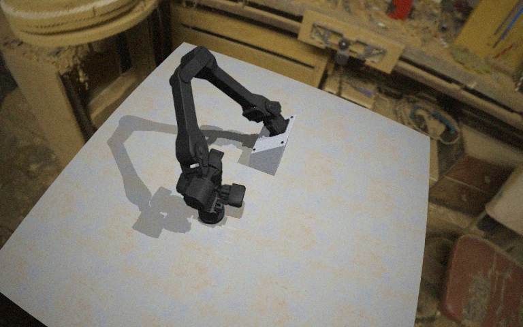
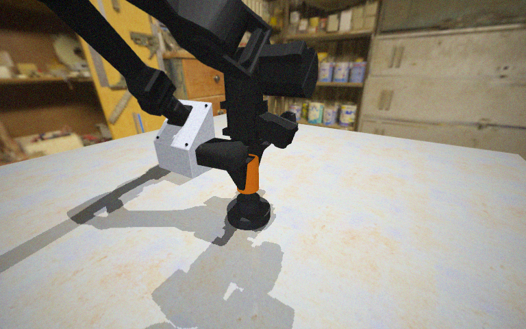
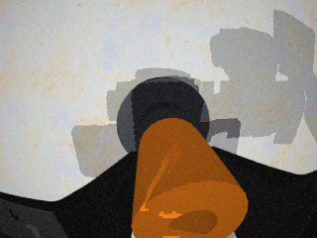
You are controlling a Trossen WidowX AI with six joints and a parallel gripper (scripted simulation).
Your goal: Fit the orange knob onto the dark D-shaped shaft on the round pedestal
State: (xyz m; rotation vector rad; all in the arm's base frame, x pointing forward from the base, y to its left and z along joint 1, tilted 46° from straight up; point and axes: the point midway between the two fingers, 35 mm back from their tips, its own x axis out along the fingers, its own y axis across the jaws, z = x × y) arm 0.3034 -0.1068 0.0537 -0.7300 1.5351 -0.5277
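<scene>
Right now my gripper tip is 2 cm below the orange knob. Also, from my gripper tip: dark round pedestal: 4 cm below.
</scene>
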